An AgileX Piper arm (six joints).
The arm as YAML. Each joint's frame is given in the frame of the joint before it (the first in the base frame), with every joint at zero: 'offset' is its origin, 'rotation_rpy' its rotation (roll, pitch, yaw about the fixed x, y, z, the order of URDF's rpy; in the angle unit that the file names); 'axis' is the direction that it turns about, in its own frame. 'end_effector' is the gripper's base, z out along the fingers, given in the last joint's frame.
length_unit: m
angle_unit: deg
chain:
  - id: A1
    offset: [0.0, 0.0, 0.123]
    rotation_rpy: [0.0, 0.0, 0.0]
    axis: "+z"
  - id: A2
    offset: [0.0, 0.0, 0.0]
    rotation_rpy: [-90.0, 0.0, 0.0]
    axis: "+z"
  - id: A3
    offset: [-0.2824, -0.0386, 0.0]
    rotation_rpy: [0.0, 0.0, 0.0]
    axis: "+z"
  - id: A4
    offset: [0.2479, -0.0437, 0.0]
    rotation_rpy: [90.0, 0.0, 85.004]
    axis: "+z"
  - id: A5
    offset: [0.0, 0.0, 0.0]
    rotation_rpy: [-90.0, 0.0, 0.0]
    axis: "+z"
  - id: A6
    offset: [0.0, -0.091, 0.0]
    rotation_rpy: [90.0, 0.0, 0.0]
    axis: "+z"
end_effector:
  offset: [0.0, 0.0, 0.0]
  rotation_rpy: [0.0, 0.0, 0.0]
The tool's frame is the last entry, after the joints.
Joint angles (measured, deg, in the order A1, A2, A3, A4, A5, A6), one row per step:
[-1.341 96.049 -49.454 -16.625 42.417 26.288]
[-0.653 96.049 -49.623 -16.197 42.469 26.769]
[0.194 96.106 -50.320 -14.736 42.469 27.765]
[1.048 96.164 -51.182 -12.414 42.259 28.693]
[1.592 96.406 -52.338 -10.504 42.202 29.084]
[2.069 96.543 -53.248 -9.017 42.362 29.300]
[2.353 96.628 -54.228 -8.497 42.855 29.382]
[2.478 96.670 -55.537 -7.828 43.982 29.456]
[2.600 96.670 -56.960 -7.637 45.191 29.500]
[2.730 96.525 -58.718 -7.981 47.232 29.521]
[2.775 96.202 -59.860 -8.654 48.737 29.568]
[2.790 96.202 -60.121 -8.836 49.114 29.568]
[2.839 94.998 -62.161 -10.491 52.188 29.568]
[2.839 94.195 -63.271 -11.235 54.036 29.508]
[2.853 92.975 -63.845 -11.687 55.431 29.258]
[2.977 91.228 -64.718 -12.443 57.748 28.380]
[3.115 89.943 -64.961 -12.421 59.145 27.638]
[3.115 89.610 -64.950 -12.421 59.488 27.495]
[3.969 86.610 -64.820 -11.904 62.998 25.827]
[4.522 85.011 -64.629 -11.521 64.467 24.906]
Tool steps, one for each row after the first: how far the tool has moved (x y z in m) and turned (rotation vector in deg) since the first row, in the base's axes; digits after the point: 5 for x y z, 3 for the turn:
[0.00081 0.00379 0.00053 0.366 -0.217 -0.075]
[0.00373 0.00948 0.00254 1.590 -1.044 -1.160]
[0.00739 0.01626 0.00512 3.529 -2.179 -2.682]
[0.01209 0.02114 0.00806 5.095 -3.161 -3.728]
[0.01538 0.02523 0.01067 6.294 -3.754 -4.419]
[0.01846 0.02729 0.01392 6.698 -4.150 -4.585]
[0.02171 0.02863 0.01857 7.146 -4.299 -5.069]
[0.02518 0.02945 0.02402 7.229 -4.531 -5.223]
[0.02833 0.02960 0.03156 6.786 -4.450 -5.141]
[0.02973 0.02890 0.03780 6.117 -4.483 -4.941]
[0.03009 0.02872 0.03883 5.924 -4.386 -4.879]
[0.03069 0.02649 0.05359 4.273 -4.730 -4.385]
[0.03014 0.02520 0.06247 3.456 -4.888 -4.262]
[0.02757 0.02432 0.07134 2.927 -5.316 -4.029]
[0.02311 0.02335 0.08414 1.934 -5.584 -3.156]
[0.01880 0.02363 0.09160 1.735 -5.621 -2.581]
[0.01748 0.02350 0.09319 1.682 -5.584 -2.510]
[0.00441 0.02718 0.10675 1.632 -4.698 -0.920]
[-0.00255 0.02971 0.11323 1.776 -4.476 0.122]

